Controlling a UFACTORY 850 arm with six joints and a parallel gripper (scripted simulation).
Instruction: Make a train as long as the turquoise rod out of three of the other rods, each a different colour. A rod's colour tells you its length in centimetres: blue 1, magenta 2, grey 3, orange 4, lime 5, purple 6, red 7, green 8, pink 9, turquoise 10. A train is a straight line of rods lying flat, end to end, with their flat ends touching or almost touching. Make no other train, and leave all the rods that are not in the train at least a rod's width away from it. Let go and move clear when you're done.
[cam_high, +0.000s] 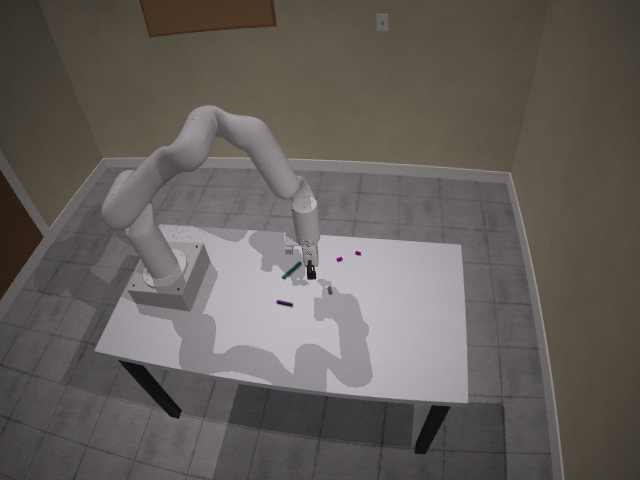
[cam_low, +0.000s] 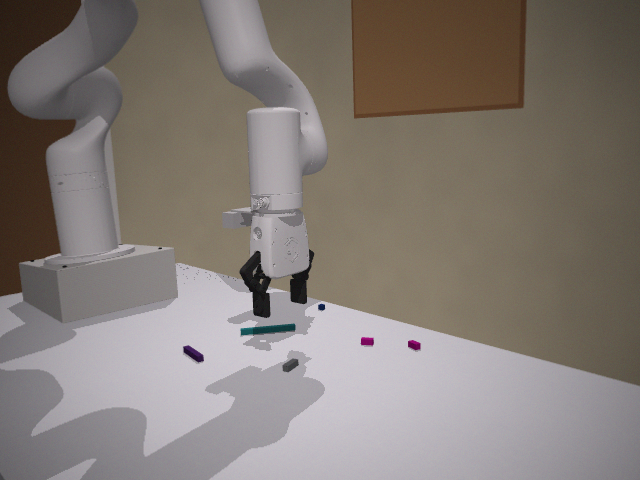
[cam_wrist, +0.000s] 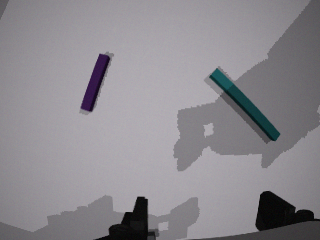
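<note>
The blue rod is 100 mm behind my hand, 210 mm to the left of it and 80 mm below it. From my hand the other things lie so: purple rod 100 mm behind, 110 mm to the right, 80 mm below; then turquoise rod 90 mm behind, 50 mm to the left, 80 mm below; then grey rod 70 mm ahead, 50 mm to the right, 80 mm below.
</note>
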